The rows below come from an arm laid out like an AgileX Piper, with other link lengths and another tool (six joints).
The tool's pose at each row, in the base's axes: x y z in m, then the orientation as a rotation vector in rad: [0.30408, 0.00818, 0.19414, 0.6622, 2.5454, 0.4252]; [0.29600, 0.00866, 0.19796, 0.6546, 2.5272, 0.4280]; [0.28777, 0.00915, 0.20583, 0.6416, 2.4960, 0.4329]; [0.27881, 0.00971, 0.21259, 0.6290, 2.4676, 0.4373]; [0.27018, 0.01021, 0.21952, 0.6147, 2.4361, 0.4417]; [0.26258, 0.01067, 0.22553, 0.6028, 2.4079, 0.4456]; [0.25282, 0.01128, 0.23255, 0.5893, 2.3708, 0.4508]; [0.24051, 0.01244, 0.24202, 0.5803, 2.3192, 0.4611]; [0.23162, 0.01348, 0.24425, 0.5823, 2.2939, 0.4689]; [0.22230, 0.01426, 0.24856, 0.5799, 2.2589, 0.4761]
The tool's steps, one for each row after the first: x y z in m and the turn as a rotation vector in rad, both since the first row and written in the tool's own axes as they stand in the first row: [0.00509, -0.00109, -0.00728, -0.0092, -0.0167, -0.0039]; [0.00884, -0.00061, -0.01803, -0.0250, -0.0451, -0.0107]; [0.01358, -0.00078, -0.02822, -0.0397, -0.0711, -0.0174]; [0.01798, -0.00081, -0.03839, -0.0558, -0.0999, -0.0252]; [0.02189, -0.00086, -0.04726, -0.0701, -0.1256, -0.0316]; [0.02719, -0.00119, -0.05807, -0.0886, -0.1592, -0.0384]; [0.03384, -0.00103, -0.07215, -0.1144, -0.2041, -0.0399]; [0.04043, -0.00260, -0.07841, -0.1275, -0.2247, -0.0352]; [0.04646, -0.00371, -0.08668, -0.1446, -0.2546, -0.0332]
